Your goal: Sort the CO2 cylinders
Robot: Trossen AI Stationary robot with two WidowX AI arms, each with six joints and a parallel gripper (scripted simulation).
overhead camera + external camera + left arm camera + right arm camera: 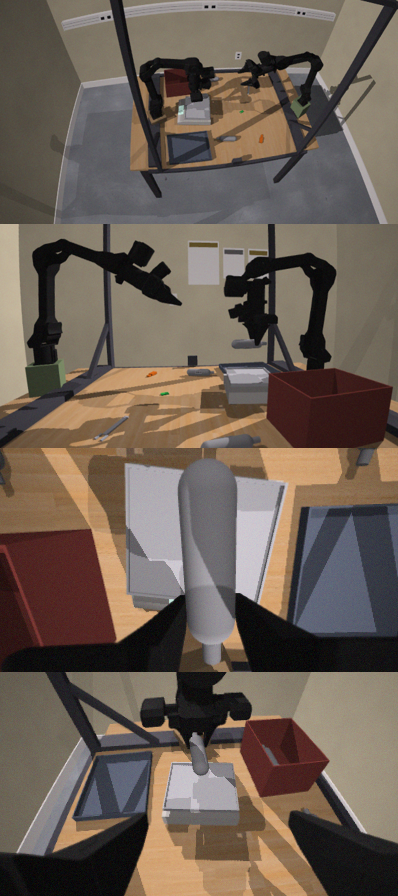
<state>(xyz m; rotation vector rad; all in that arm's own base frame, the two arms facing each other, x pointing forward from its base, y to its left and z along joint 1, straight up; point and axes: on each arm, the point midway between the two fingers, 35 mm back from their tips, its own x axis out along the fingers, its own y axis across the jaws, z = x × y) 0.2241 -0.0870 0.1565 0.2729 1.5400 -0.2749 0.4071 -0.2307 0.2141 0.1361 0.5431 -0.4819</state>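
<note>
The red scrap bin lies 240 mm ahead of my left hand, 90 mm to the left of it and 170 mm below it. The rest, counted from my left hand: orange piece: 210 mm behind, 400 mm to the right, 200 mm below; then tray: 240 mm behind, 50 mm to the left, 190 mm below; then green piece: 300 mm to the right, 200 mm below.
</note>
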